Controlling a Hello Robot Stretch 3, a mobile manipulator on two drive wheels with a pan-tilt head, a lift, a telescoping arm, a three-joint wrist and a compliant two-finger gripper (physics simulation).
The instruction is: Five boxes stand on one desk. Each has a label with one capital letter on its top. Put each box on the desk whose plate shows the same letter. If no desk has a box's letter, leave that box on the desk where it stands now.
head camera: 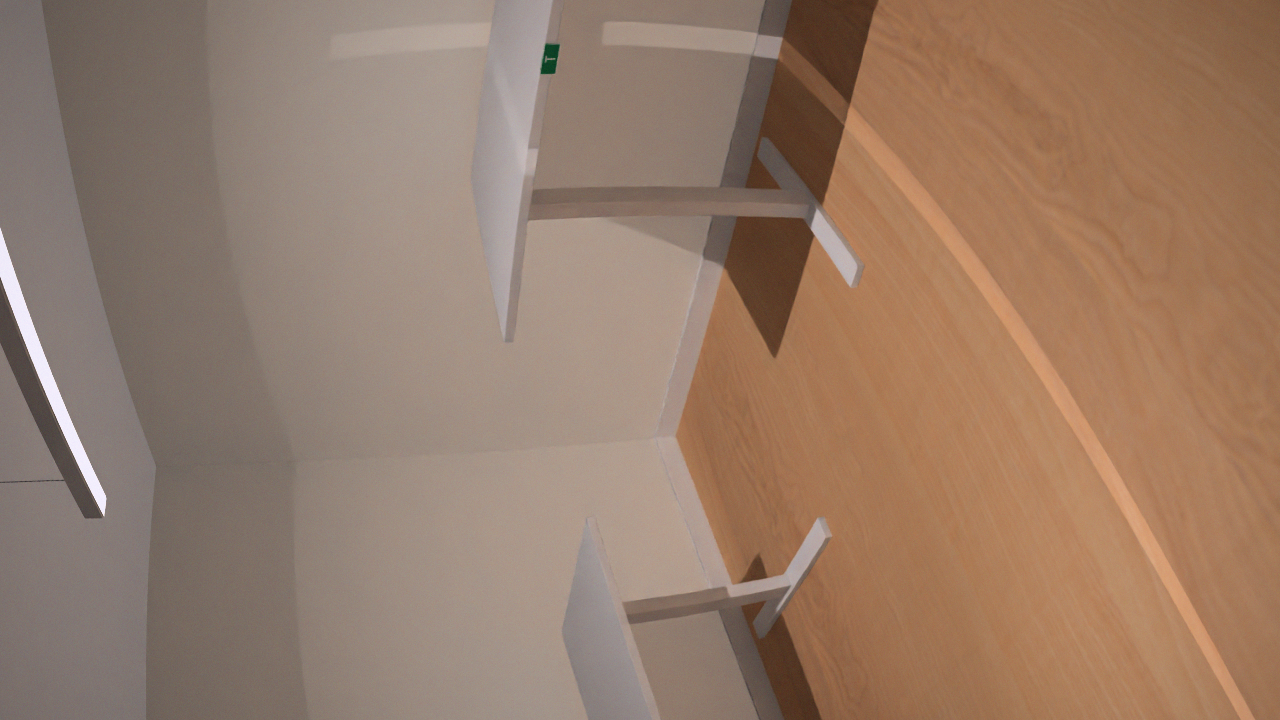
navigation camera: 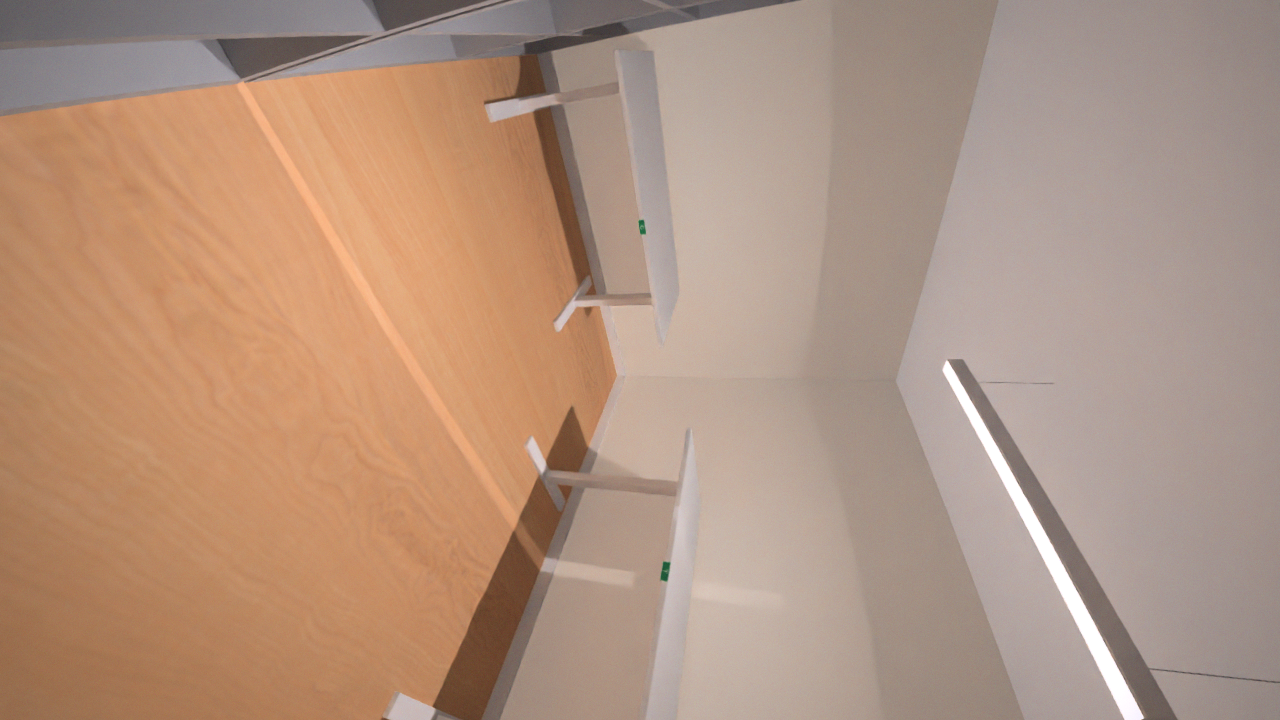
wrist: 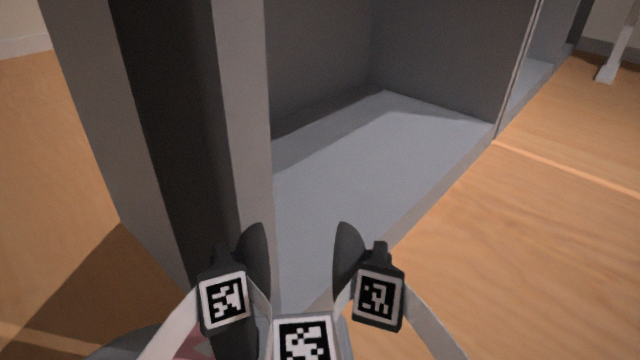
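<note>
My gripper [wrist: 300, 250] is open in the wrist view, with nothing between its fingertips, in front of a grey shelf unit. No box shows in these views. A white desk [head camera: 501, 197] [navigation camera: 687, 528] has a green plate [head camera: 549, 59] [navigation camera: 665, 571] on its front edge; the letter reads T in the head view. A second white desk [head camera: 595, 626] [navigation camera: 648, 161] stands past the room corner. Its green plate [navigation camera: 641, 227] is too small to read surely. Both desk tops are partly out of the head view.
The grey shelf unit [wrist: 242, 100] [navigation camera: 89, 76] has open compartments and stands close to the gripper, its upright panel just beyond the left finger. A white desk foot [wrist: 607, 70] shows far right in the wrist view. Another white foot [navigation camera: 411, 707] shows at the navigation view's bottom edge.
</note>
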